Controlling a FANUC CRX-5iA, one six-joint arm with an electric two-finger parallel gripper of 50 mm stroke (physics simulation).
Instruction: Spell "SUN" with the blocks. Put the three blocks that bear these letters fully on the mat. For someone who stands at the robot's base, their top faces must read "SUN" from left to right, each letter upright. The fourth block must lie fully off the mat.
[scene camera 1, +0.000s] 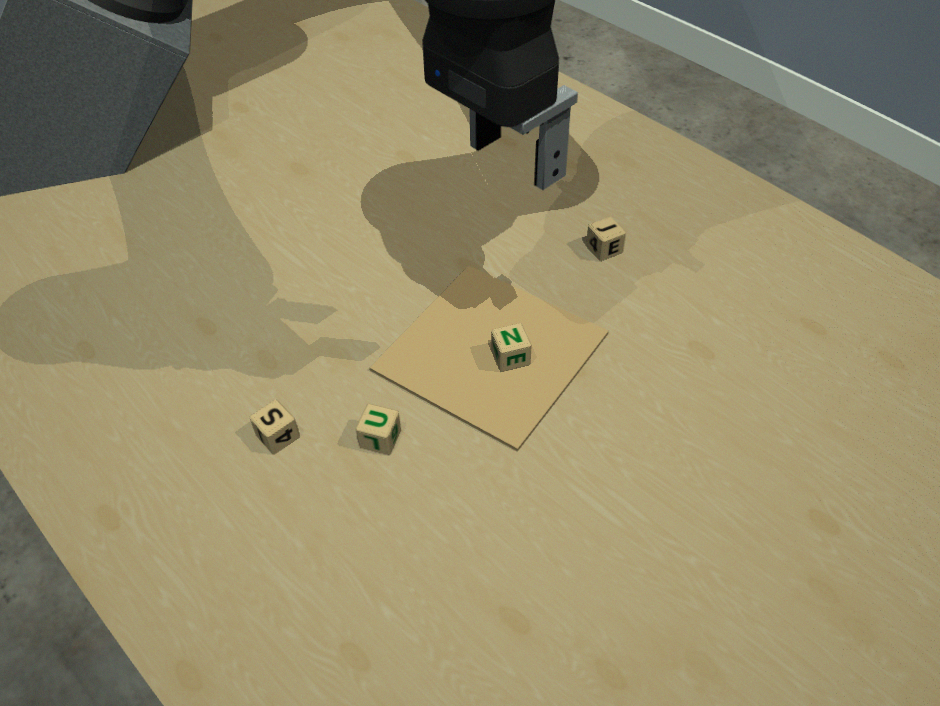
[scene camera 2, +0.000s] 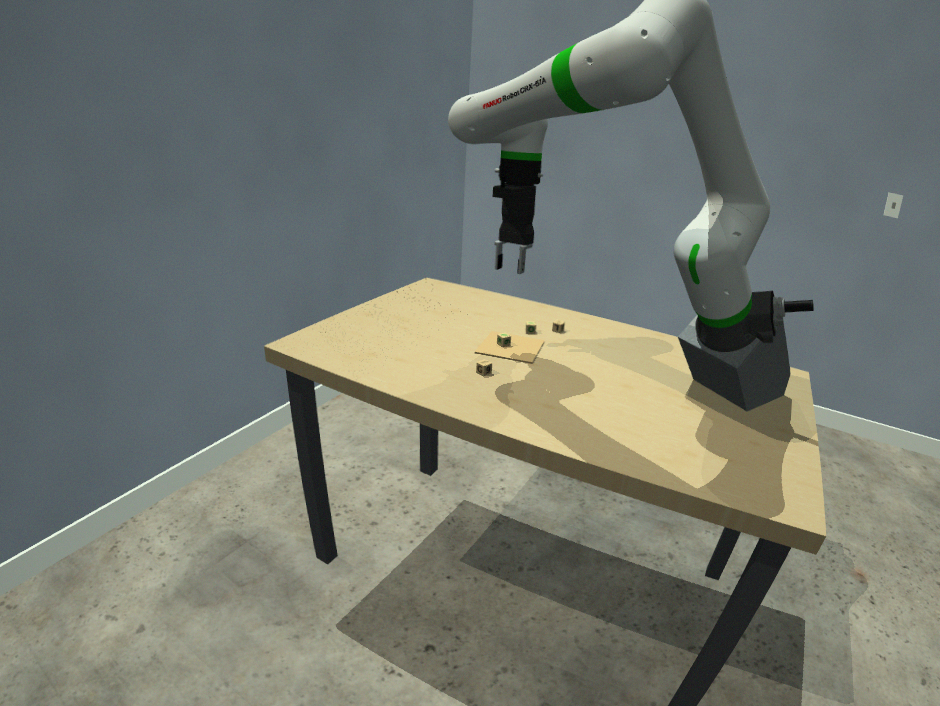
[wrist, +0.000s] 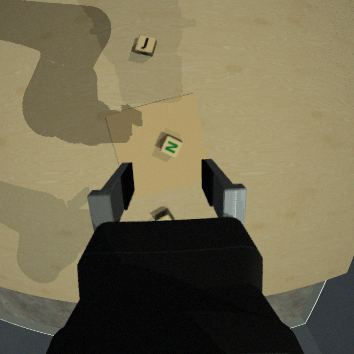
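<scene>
The N block (scene camera 1: 510, 347) (scene camera 2: 503, 340) (wrist: 171, 146) has a green letter on top and stands on the mat (scene camera 1: 516, 417) (scene camera 2: 524, 349) (wrist: 150, 175). The U block (scene camera 1: 378, 429) (scene camera 2: 530, 328), also green, stands off the mat. The S block (scene camera 1: 274, 427) (scene camera 2: 558, 326), with a black letter, stands off the mat beyond the U block. The J block (scene camera 1: 605, 239) (scene camera 2: 484, 368) (wrist: 145, 45) stands off the mat on its opposite side. My gripper (scene camera 1: 516, 163) (scene camera 2: 509, 269) (wrist: 166, 174) is open and empty, high above the table. The S block does not show in the wrist view.
The wooden table (scene camera 1: 645, 493) (scene camera 2: 364, 345) carries the mat and blocks. The robot's grey base (scene camera 1: 75, 98) (scene camera 2: 737, 376) stands at one end. In the wrist view, part of a block (wrist: 162, 214) shows at the gripper body's edge, its letter hidden. Arm shadows cross the table and a mat corner.
</scene>
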